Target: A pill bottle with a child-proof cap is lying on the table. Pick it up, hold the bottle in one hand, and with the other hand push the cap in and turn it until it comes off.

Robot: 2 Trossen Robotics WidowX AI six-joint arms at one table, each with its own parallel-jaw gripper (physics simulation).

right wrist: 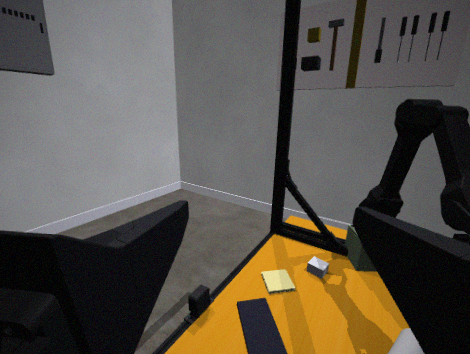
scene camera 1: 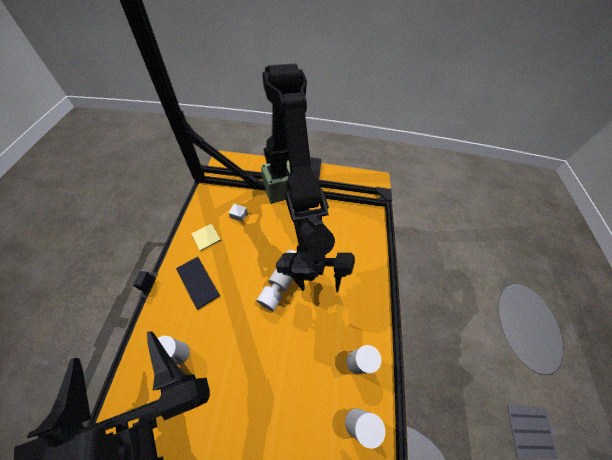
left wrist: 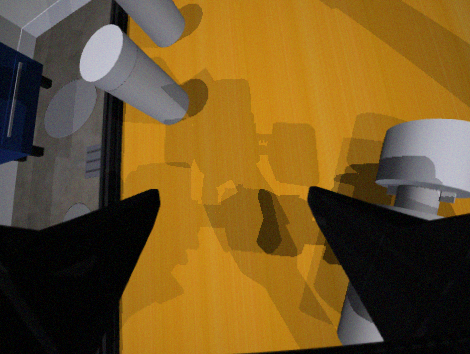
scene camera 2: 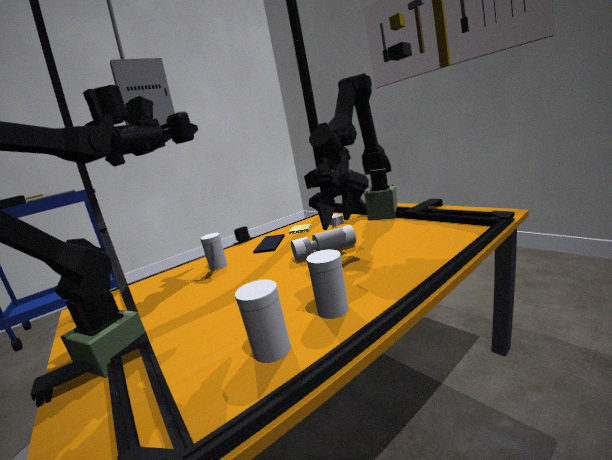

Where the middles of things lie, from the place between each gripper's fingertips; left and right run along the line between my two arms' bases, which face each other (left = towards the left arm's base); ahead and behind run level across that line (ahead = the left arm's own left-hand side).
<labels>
Right now my left hand is 140 mm past the white cap [left wrist: 421, 152] and 80 mm above it. Also, from my left hand: pill bottle [scene camera 2: 344, 236] 110 mm behind, 80 mm below, 60 mm to the left; then black slab [scene camera 1: 196, 280] 360 mm behind, 100 mm below, 40 mm to the left.
My right gripper is now 360 mm above the white cap, 180 mm to the right of it and 150 mm short of it. Also, from my right hand: pill bottle: 360 mm below, 240 mm to the left, 180 mm ahead; black slab: 390 mm below, 220 mm to the left, 70 mm behind.
</labels>
